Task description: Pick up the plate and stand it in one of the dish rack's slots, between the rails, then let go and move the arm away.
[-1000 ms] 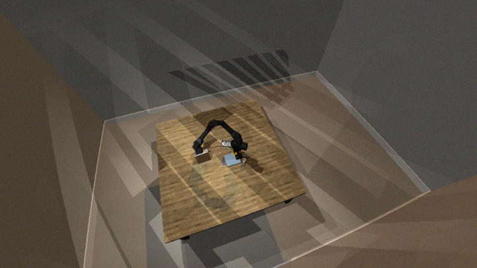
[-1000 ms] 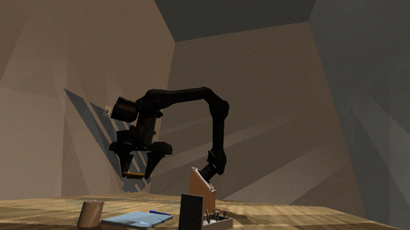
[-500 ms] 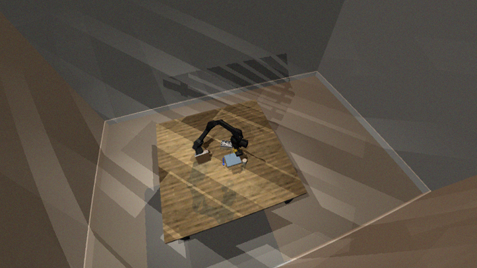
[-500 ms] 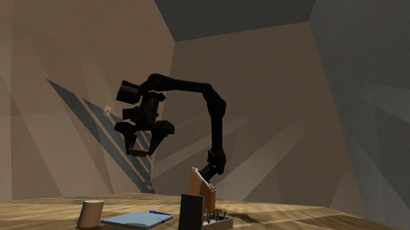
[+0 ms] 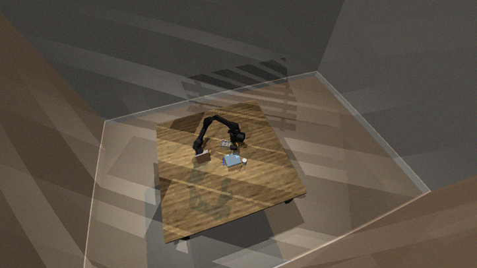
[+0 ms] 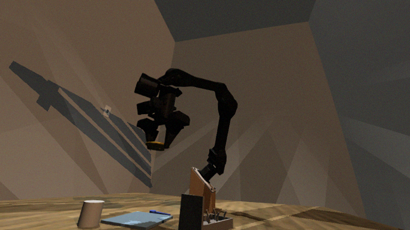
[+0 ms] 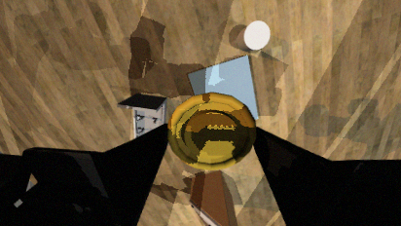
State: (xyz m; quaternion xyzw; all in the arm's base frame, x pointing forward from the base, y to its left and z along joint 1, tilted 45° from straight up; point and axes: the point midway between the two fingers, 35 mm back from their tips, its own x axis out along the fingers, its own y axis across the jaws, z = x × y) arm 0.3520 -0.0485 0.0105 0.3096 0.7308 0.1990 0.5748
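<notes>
My gripper tip is 170 mm above the dish rack, 150 mm to the right of it and 60 mm past it. The rest, counted from my gripper tip: yellow plate 10 mm above; light blue mat 190 mm below, 40 mm to the right, 30 mm behind; cup 170 mm below, 100 mm to the right, 80 mm ahead.
</notes>
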